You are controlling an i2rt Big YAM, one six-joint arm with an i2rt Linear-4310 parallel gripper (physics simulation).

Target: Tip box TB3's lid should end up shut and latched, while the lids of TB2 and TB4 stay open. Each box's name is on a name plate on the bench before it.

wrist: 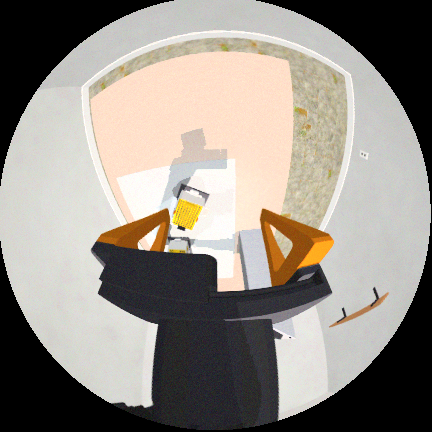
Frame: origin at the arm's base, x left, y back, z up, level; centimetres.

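Where they show: gripper, fingertip midpoint: [214, 213].
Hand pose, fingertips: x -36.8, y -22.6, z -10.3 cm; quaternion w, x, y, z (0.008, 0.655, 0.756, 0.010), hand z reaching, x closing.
Observation:
After its pixels a point has its place.
A tip box with yellow tips [187, 214] @(x -16.7, y -28.7, z -34.6 cm) stands tilted in view on a white sheet, left of centre, its yellow top showing. A pale grey part with a dark edge lies at its far end. A second tip box [178, 246] @(x 3.1, y -32.9, z -35.8 cm) shows below it, mostly hidden behind my gripper's dark body. No name plate can be read, so I cannot tell which box is TB2, TB3 or TB4, and the lid states are unclear. My gripper [214, 213] @(x -36.8, y -22.6, z -10.3 cm) is open and empty, its orange fingers wide apart. The first box appears beyond and beside the left finger's tip.
The white sheet [140, 190] @(x -20.9, y -48.5, z -40.3 cm) lies on the peach bench top [245, 100] @(x -54.8, y -16.2, z -40.6 cm). A long grey block [254, 257] @(x -7.4, y -3.5, z -25.7 cm) is beside the right finger, partly hidden by it. Mottled, stony-looking ground [320, 125] borders the bench top at the right. Shadows fall across the sheet and bench.

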